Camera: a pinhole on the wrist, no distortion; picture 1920 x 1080 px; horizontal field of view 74.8 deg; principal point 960.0 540.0 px. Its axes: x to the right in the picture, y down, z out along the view. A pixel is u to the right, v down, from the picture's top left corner.
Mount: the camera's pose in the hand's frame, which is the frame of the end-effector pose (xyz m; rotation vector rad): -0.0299 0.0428 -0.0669 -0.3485 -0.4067 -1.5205
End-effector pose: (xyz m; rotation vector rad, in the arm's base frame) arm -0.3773 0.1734 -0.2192 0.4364 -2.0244 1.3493
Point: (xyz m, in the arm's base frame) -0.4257 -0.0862 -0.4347
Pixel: 1497.2 214.6
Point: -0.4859 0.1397 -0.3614
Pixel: 866.3 650.6
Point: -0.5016 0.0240 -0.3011
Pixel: 1475.3 856.5
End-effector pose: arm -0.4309 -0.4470 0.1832 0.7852 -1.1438 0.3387
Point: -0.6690 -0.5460 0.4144
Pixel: outside the picture
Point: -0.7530 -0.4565 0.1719
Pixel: 987.0 175.2
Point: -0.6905 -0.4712 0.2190
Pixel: 1062.9 422.9
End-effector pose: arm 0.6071 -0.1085 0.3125 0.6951 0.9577 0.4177
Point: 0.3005 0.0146 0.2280
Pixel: behind the camera
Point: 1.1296 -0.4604 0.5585
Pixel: outside the picture
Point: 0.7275 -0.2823 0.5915
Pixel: outside the picture
